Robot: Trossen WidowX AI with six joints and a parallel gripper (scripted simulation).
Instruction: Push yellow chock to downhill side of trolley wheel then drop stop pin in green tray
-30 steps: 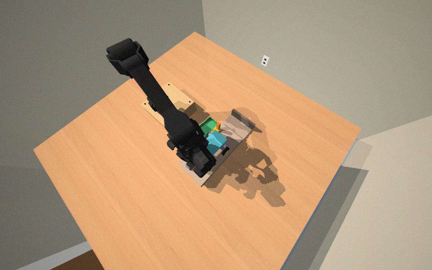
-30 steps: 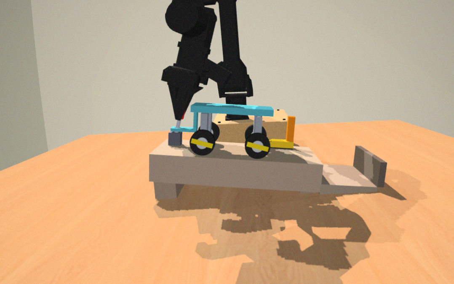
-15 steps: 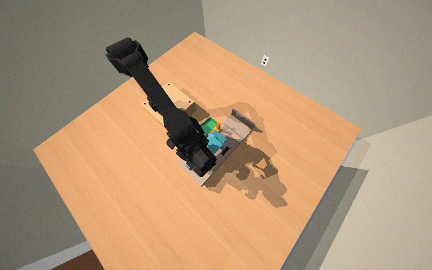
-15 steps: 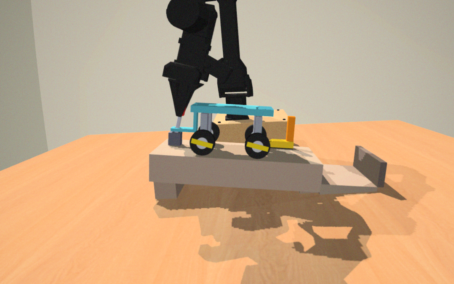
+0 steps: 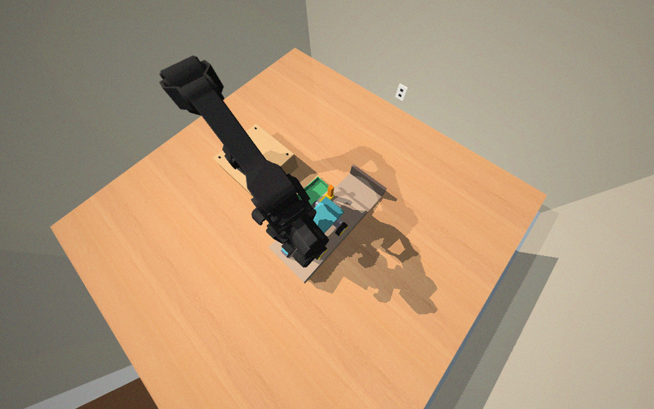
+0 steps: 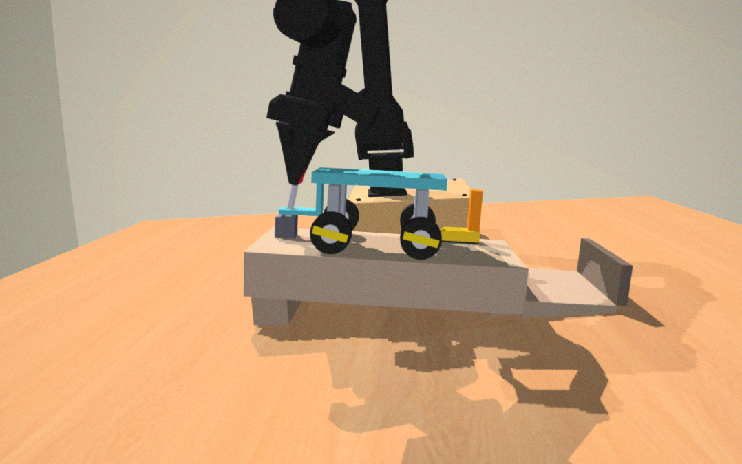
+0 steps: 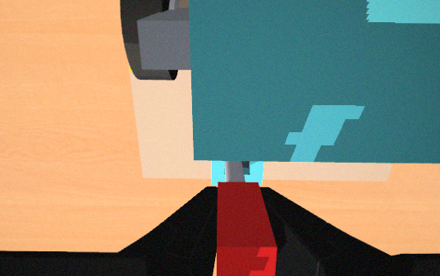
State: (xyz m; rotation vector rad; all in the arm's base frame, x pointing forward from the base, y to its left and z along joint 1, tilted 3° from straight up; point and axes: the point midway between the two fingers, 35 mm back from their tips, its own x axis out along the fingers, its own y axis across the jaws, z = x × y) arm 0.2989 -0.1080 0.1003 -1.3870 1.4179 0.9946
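My gripper tip is 20 mm past the yellow chock, 200 mm to the right of it and 60 mm above it. Also, from my gripper tip: red-headed stop pin: right at my gripper tip; then ramp: 30 mm ahead, 100 mm to the left, 100 mm below; then trolley: 30 mm ahead, 100 mm to the left, 40 mm below.
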